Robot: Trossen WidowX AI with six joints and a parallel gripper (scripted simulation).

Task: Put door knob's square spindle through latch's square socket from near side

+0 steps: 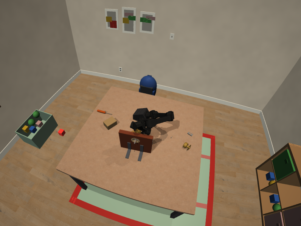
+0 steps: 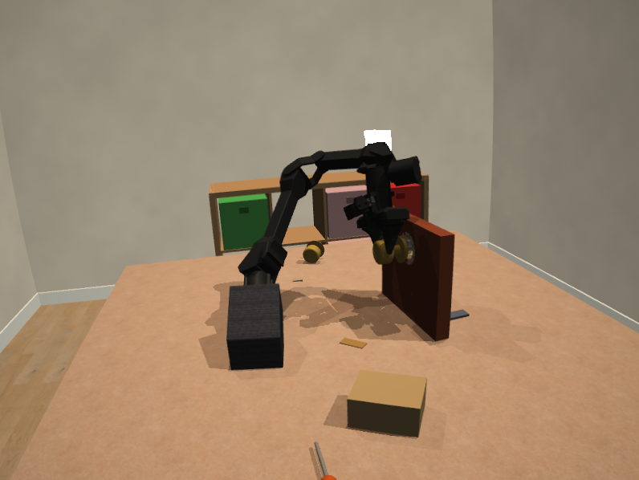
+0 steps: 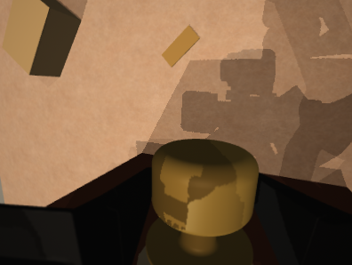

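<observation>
The dark red wooden door panel is 80 mm ahead of my hand, 10 mm to the left of it and 50 mm below it. From my hand the other things lie so: screwdriver (200 mm behind, 530 mm to the right, 190 mm below); tan box (80 mm behind, 380 mm to the right, 170 mm below); flat plate (90 mm behind, 110 mm to the right, 200 mm below).
</observation>
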